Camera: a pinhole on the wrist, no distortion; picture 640 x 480 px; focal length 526.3 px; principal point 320.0 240.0 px. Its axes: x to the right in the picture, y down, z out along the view. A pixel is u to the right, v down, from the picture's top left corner.
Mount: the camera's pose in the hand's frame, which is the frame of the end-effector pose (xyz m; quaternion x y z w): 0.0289 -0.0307 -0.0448 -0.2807 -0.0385 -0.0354 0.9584
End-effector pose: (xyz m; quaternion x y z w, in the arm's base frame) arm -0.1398 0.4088 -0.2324 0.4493 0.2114 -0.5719 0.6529
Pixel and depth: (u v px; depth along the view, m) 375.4 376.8 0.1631
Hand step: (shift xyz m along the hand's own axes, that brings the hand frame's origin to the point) 0.0410 0.0923 0.0710
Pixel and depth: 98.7 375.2 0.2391
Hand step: -0.0785 0.1548 0.1136
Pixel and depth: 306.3 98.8 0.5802
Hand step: -0.0313 0.1530 0.5242
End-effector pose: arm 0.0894 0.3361 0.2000 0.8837 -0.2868 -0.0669 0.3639
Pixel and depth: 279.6 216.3 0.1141
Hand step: 0.0136 0.0271 0.0529
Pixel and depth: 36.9 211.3 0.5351
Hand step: -0.2888 0.2475 0.3931
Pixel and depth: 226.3 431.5 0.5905
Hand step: -0.0883 0.4739 0.3260
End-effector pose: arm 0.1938 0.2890 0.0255 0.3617 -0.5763 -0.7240 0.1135
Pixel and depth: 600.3 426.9 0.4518
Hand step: 0.2582 0.3372 0.2711
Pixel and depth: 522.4 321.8 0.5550
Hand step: 0.2190 0.3320 0.3949
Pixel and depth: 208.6 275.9 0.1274
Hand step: -0.0040 0.0467 0.0550
